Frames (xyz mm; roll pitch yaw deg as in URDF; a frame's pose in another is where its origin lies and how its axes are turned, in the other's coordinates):
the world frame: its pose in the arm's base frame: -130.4 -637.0 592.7 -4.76 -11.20 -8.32
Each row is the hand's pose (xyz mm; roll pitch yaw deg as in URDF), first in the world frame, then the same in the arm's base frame.
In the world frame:
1: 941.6 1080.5 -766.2 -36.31 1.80 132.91
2: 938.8 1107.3 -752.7 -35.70 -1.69 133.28
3: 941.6 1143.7 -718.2 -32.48 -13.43 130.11
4: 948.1 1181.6 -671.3 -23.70 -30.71 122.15
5: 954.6 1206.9 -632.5 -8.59 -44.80 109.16
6: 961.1 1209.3 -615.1 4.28 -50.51 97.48
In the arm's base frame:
1: 1094.1 207.9 -61.4 -41.42 12.85 123.47
2: 1093.3 236.1 -50.9 -40.68 9.41 124.16
3: 1095.6 275.3 -19.6 -38.00 -2.57 122.10
4: 1099.6 316.9 24.4 -31.13 -20.56 116.59
5: 1103.0 345.1 61.6 -19.78 -36.09 107.66
6: 1106.6 348.5 79.6 -10.22 -43.39 99.34

